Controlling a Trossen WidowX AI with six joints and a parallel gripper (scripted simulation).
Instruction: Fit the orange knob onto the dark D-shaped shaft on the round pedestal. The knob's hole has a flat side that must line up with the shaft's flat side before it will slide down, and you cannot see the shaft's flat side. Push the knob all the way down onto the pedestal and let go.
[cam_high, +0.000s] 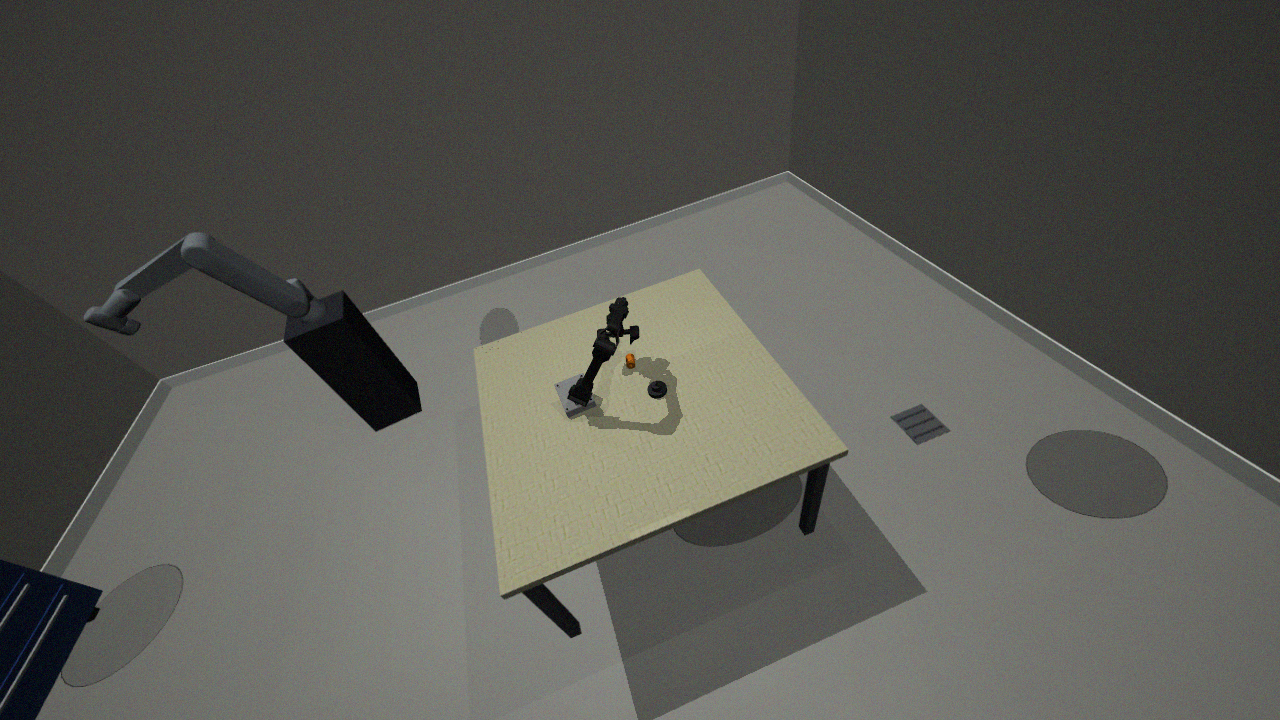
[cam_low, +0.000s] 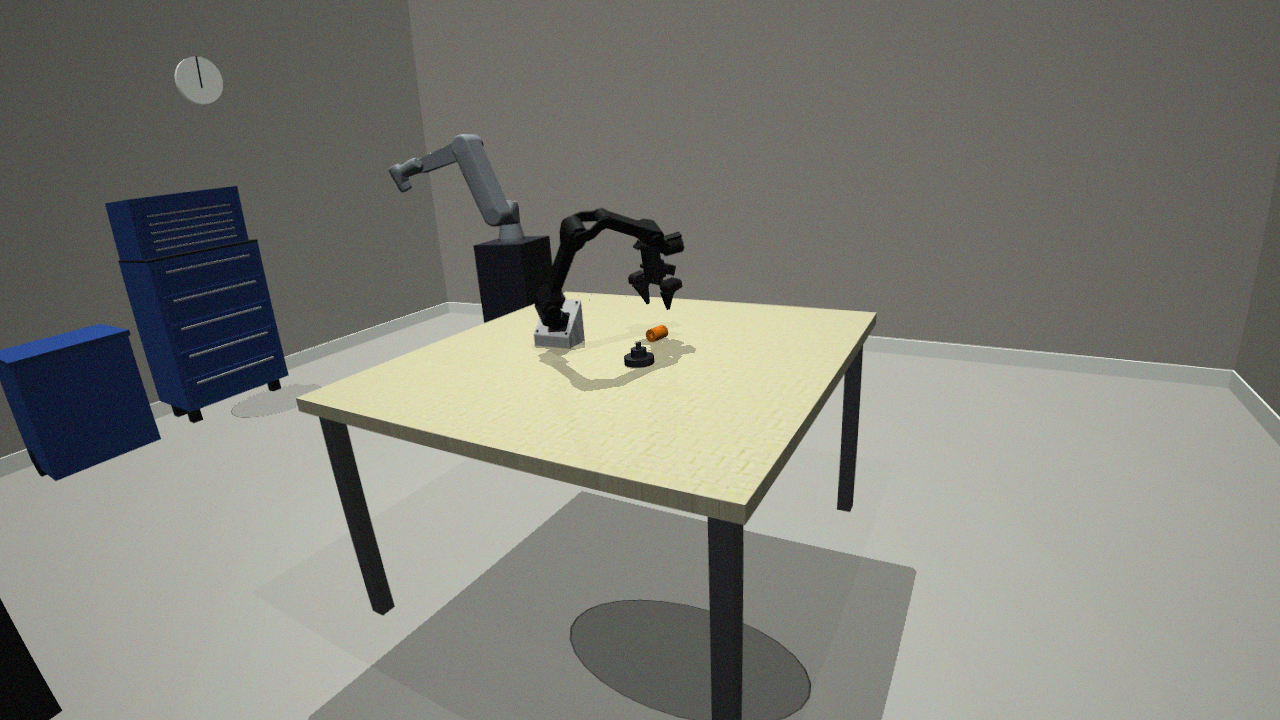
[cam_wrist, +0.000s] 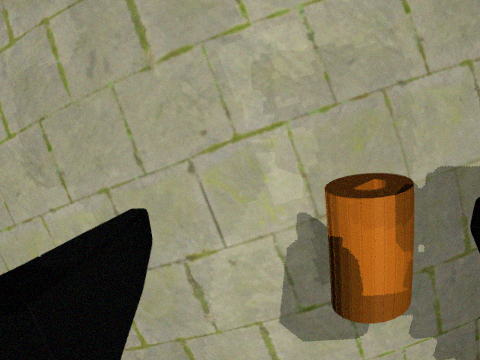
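My gripper tip is now 7 cm above the orange knob, 5 cm to the left of it and 1 cm short of it. Also, from my gripper tip: dark round pedestal (27 cm to the right, 6 cm below, 4 cm ahead).
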